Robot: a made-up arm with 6 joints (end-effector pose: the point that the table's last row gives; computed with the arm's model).
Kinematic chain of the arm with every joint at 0, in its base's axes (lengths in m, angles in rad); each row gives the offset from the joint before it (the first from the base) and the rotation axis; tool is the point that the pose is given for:
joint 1: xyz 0 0 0.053 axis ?
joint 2: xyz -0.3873 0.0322 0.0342 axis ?
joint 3: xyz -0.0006 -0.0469 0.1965 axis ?
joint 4: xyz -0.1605 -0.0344 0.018 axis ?
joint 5: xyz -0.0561 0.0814 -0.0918 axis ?
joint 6: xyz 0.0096 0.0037 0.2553 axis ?
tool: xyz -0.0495 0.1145 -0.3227
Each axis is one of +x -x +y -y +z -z.
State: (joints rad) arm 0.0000 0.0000 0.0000 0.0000 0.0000 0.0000
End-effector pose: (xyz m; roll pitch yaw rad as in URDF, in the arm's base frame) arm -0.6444 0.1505 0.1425 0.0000 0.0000 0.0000
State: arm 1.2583 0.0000 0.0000 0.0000 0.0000 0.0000
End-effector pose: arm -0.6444 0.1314 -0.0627 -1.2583 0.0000 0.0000
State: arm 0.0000 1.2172 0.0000 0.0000 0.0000 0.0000
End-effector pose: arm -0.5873 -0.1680 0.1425 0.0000 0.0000 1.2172
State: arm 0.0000 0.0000 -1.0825 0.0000 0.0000 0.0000
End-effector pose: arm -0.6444 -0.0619 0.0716 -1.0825 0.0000 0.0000
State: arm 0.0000 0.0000 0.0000 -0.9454 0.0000 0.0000
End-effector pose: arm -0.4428 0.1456 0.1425 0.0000 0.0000 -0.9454
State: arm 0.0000 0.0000 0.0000 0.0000 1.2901 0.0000
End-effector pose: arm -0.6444 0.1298 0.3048 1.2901 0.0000 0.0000
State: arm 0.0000 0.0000 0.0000 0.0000 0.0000 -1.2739
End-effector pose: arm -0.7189 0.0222 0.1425 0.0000 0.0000 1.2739
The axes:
joint 1: -x
joint 2: +z
joint 3: +x
joint 4: +z
joint 5: +x
joint 6: -z

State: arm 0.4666 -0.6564 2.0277 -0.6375 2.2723 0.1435
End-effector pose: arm -0.6192 0.1560 0.2563 -2.3290 0.2549 -0.4484
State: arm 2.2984 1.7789 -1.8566 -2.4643 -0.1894 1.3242
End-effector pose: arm -0.2234 0.3654 -0.2115 -0.2835 -1.4075 0.3310
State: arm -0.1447 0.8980 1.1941 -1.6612 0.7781 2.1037
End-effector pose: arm -0.4402 0.0025 0.1233 -1.3794 -0.3066 -3.1348
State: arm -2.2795 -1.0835 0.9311 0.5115 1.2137 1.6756
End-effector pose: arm -0.3955 -0.3809 0.0249 -1.9799 -0.7541 0.7947
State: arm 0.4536 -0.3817 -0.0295 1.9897 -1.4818 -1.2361
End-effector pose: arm -0.5753 -0.0696 0.2673 0.9477 1.3887 -2.1993
